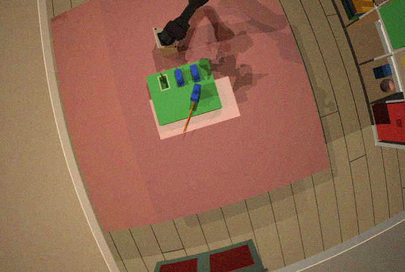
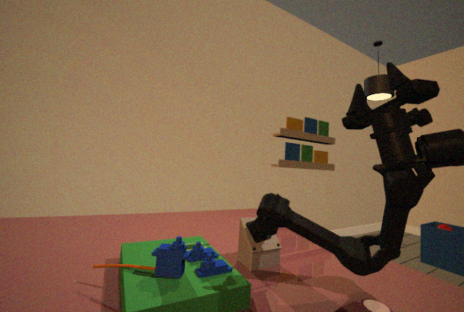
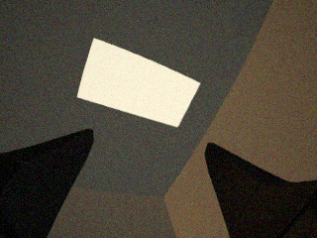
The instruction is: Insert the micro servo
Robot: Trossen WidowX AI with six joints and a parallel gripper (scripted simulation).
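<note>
Now: the green deck 500 mm below my gripper tip, 330 mm ahead of it and 320 mm to the right of it.
</note>
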